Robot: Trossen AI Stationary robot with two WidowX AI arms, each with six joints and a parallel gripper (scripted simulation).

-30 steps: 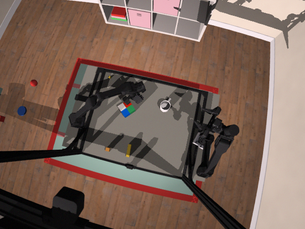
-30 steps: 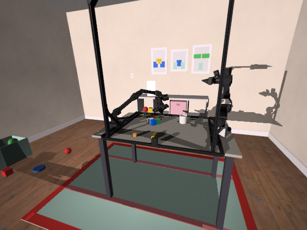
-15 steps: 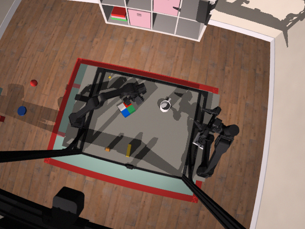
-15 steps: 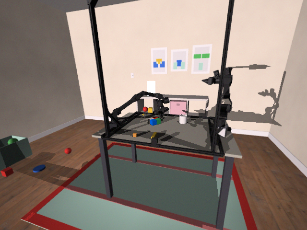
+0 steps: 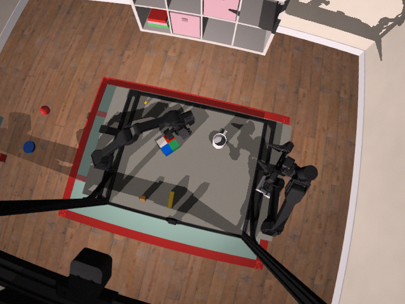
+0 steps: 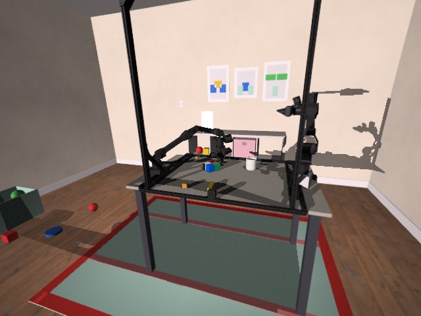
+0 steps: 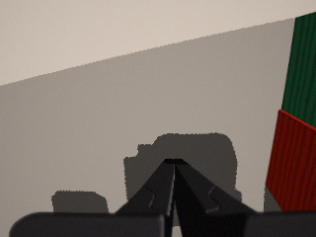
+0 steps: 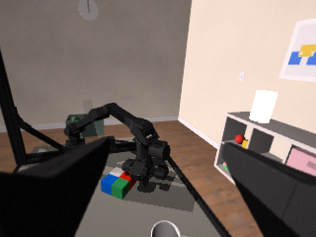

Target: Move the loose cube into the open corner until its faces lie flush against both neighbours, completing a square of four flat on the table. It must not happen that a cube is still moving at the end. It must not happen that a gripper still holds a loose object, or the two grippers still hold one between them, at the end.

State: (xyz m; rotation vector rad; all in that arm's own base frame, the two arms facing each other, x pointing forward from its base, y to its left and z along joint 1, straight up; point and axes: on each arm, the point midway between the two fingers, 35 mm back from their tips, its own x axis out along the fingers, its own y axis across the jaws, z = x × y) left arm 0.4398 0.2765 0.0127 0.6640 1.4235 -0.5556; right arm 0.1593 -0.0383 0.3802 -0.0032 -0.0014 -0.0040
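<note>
The red cube lies 6 cm to the left of my left hand, 6 cm behind it and 4 cm below it. Also, from my left hand: green cube (10 cm behind, 4 cm below, 3 cm to the left); then blue cube (13 cm behind, 7 cm to the left, 4 cm below); then white cube (10 cm to the left, 9 cm behind, 4 cm below).
</note>
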